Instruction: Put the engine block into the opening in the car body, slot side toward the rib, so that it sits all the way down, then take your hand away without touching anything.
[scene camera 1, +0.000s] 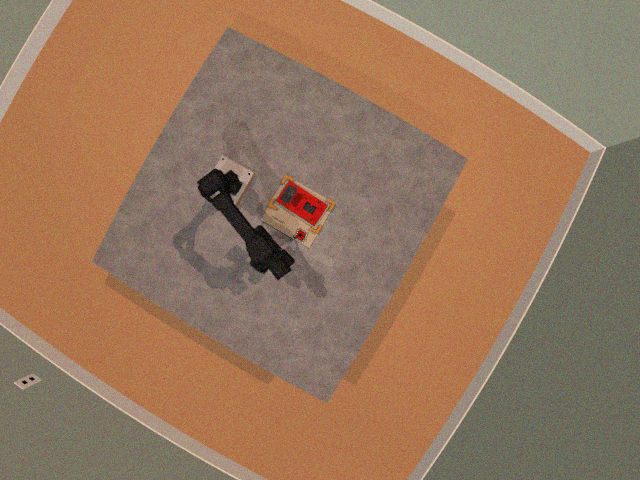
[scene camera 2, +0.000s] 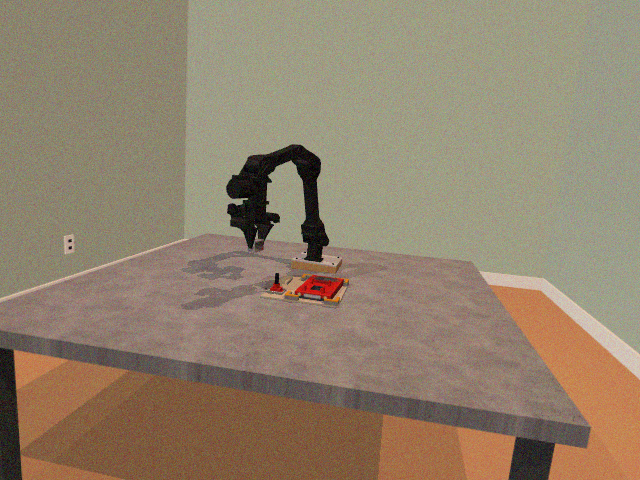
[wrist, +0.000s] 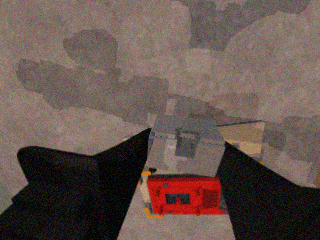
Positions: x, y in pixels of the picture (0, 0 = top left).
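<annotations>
Red car body: visible in scene camera 1, scene camera 2 (318, 288), wrist view. On the body, (scene camera 1: 302, 208) and (wrist: 189, 193): same spot.
</annotations>
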